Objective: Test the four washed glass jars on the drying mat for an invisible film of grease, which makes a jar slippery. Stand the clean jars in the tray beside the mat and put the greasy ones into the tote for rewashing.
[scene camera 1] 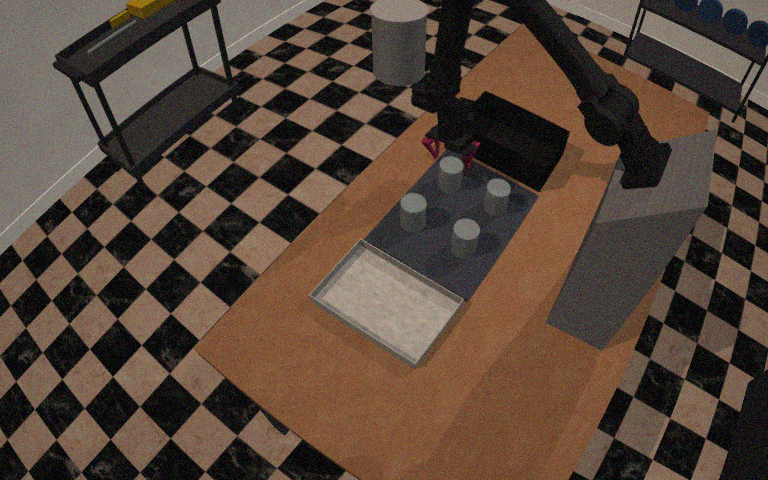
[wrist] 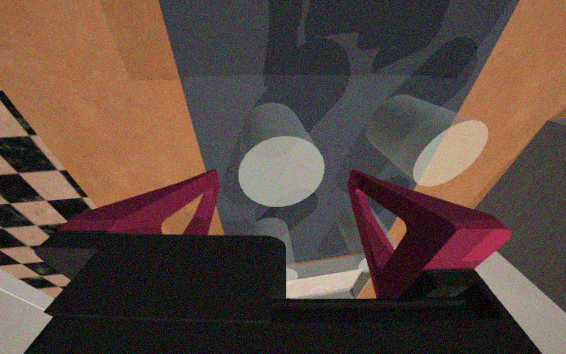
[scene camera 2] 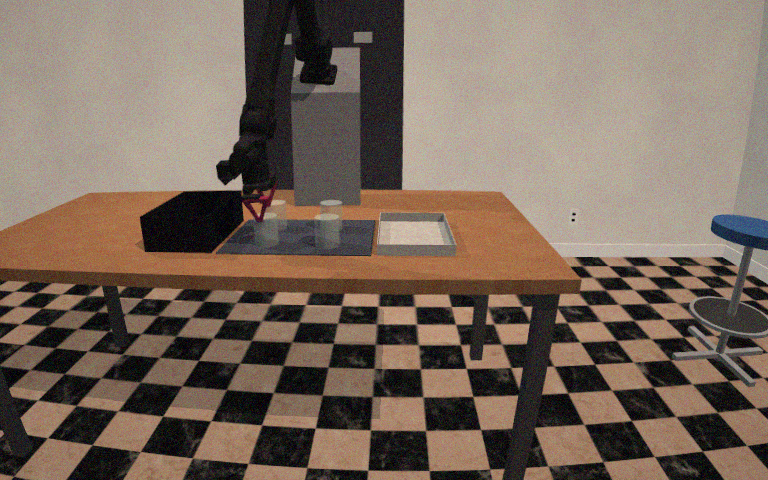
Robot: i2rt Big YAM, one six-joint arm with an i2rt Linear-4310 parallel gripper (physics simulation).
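Where they show: gripper, fingertip midpoint: (scene camera 1: pixel 452 163) (wrist: pixel 283 177) (scene camera 2: pixel 263 214); arm's base, link origin: (scene camera 1: pixel 647 168) (scene camera 2: pixel 318 75).
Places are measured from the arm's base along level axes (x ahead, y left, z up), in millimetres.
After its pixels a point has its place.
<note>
Four pale, translucent jars stand upright on the dark drying mat (scene camera 1: pixel 444 277) {x 307, y 213, z -451 mm} (scene camera 2: pixel 356 240) {x 425, y 205, z -451 mm} (wrist: pixel 215 110) {x 539, y -55, z -451 mm}: one (scene camera 1: pixel 451 176) {x 462, y -8, z -384 mm} (scene camera 2: pixel 266 233) {x 512, y -21, z -412 mm} (wrist: pixel 281 172) {x 484, y -37, z -373 mm} by the tote on the side away from the pedestal, one (scene camera 1: pixel 496 199) {x 327, y -25, z -384 mm} (wrist: pixel 450 152) {x 343, y -59, z -373 mm} beside it, and two (scene camera 1: pixel 413 213) {x 453, y 160, z -375 mm} (scene camera 1: pixel 465 240) {x 308, y 140, z -376 mm} nearer the tray. My gripper (scene camera 1: pixel 451 161) {x 483, y -36, z -368 mm} (scene camera 2: pixel 264 215) {x 483, y -36, z -368 mm} (wrist: pixel 283 177) {x 483, y -36, z -368 mm} is open and empty, its magenta fingertips near top height at the first jar. That jar shows between them in the wrist view, with gaps on both sides. The pale tray (scene camera 1: pixel 390 305) {x 355, y 357, z -452 mm} (scene camera 2: pixel 416 250) {x 514, y 374, z -440 mm} and black tote (scene camera 1: pixel 549 161) {x 309, y -325, z -451 mm} (scene camera 2: pixel 186 226) {x 576, y -224, z -381 mm} flank the mat. The tote's inside is too dark to read.
A grey pedestal (scene camera 1: pixel 617 266) {x -44, y 138, z -142 mm} (scene camera 2: pixel 326 147) {x 55, y 37, z -248 mm} stands on the wooden table (scene camera 1: pixel 294 362) {x 417, y 615, z -455 mm} (scene camera 2: pixel 481 266) {x 567, y 535, z -454 mm}, with the arm above it. A white cylinder (scene camera 1: pixel 399 50) stands beyond the table's edge. A dark cart (scene camera 1: pixel 169 116) and a blue-topped stool (scene camera 2: pixel 741 230) stand away from the table.
</note>
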